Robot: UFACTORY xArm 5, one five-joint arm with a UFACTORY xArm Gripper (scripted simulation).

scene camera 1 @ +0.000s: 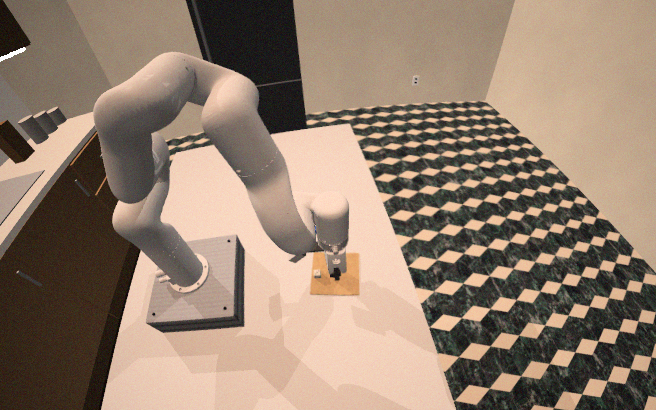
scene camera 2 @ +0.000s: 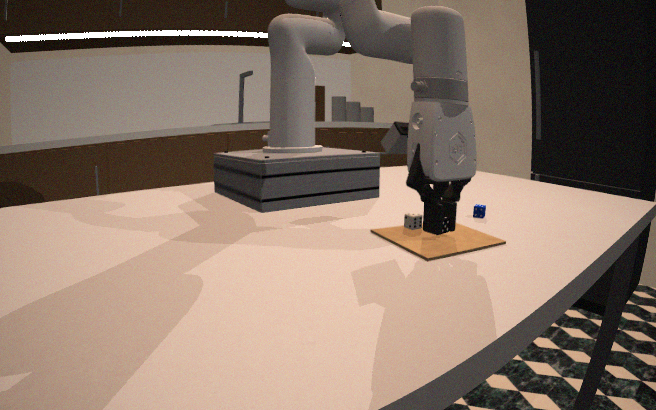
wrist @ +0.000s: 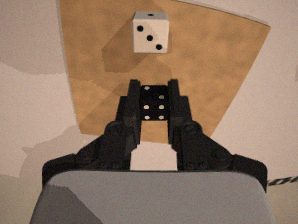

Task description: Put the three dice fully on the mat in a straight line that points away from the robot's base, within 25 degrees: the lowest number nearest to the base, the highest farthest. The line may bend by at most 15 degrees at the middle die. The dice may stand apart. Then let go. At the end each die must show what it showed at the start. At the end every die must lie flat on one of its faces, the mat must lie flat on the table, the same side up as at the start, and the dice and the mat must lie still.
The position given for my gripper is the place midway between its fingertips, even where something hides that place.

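Observation:
The tan mat (scene camera 2: 429, 247) is there for me in scene camera 1 (scene camera 1: 348, 284) too, and the wrist view (wrist: 210, 55) includes it as well. My gripper (scene camera 2: 438, 231) also appears in the wrist view (wrist: 154, 93). And I see a white die (wrist: 149, 32).

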